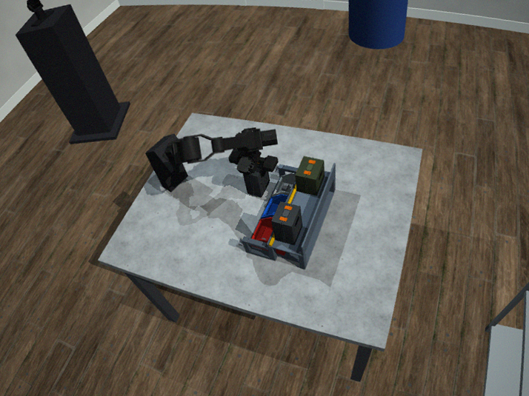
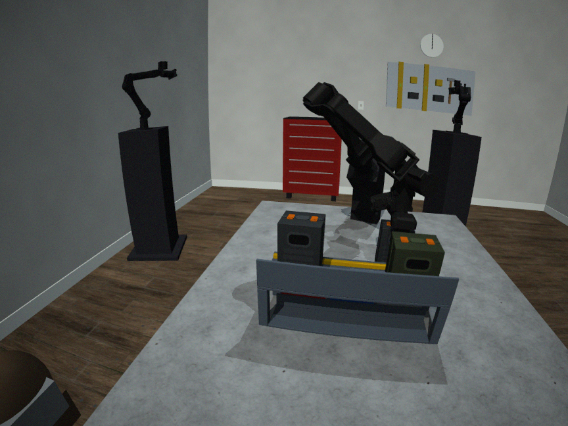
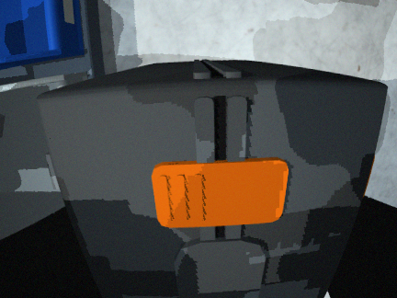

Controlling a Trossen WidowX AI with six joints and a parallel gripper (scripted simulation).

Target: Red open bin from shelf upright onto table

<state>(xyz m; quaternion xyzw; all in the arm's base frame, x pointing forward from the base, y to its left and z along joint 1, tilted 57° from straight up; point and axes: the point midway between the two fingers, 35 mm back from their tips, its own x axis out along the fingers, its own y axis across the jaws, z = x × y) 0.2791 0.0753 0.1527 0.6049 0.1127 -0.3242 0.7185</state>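
My gripper is now 26 cm to the left of the red open bin, 8 cm above it and 6 cm short of it. From my hand the other things lie so: yellow rail (16 cm to the right, 13 cm ahead, 2 cm below); grey bin (14 cm ahead, 8 cm below, 5 cm to the right); blue bin (15 cm to the right, 10 cm ahead, 8 cm below).
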